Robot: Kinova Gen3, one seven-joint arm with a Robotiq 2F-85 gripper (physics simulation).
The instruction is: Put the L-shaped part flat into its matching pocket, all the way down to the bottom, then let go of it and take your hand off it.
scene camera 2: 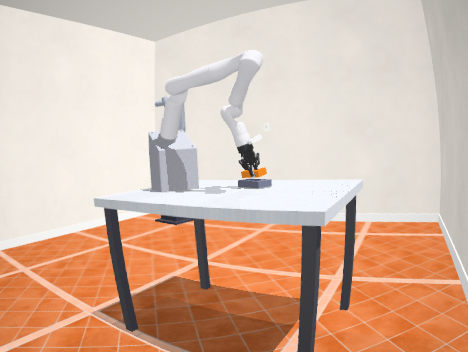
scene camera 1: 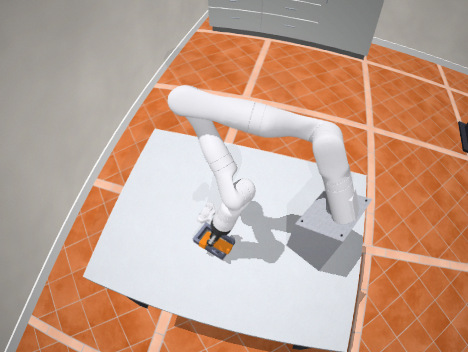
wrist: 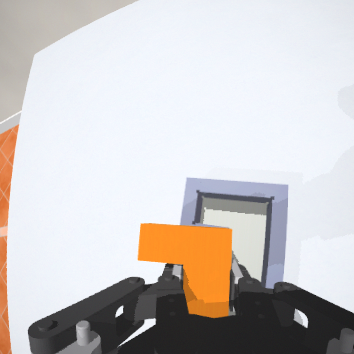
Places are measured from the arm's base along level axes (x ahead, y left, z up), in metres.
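Pixels of known places: gripper, fingertip midpoint: [scene camera 2: 256, 176] [scene camera 1: 212, 241] [wrist: 203, 268]; arm's base, link origin: [scene camera 2: 168, 135] [scene camera 1: 345, 214].
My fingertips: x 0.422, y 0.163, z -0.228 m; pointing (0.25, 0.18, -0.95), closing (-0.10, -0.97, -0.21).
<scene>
Ahead of a thing's pixels: the offset from my fingertips to its top centre. Level surfaces: height alone.
The orange L-shaped part {dx -0.022, dy +0.015, dz +0.038 m} [scene camera 1: 225, 246] [scene camera 2: 260, 172] [wrist: 205, 245] is held in my gripper [scene camera 1: 212, 240] [scene camera 2: 251, 172] [wrist: 203, 268], which is shut on one of its legs. In scene camera 2 the part is a little above the blue-grey pocket block {dx +0.002, dy -0.017, dz -0.015 m} [scene camera 1: 197, 239] [scene camera 2: 255, 184] [wrist: 280, 225], with a thin gap between them. In the wrist view the part's other leg reaches left past the block's edge, and the pale pocket floor {dz -0.047 m} [wrist: 235, 235] shows beyond and to the right of the part. The near end of the pocket is hidden by the part and gripper.
The block lies on the white table {dz -0.052 m} [scene camera 1: 150, 240] [scene camera 2: 210, 202] [wrist: 100, 150]. The arm's grey pedestal [scene camera 1: 320, 245] [scene camera 2: 172, 165] stands at the right side of the table in scene camera 1. A grey cabinet [scene camera 1: 295, 25] stands beyond the table.
</scene>
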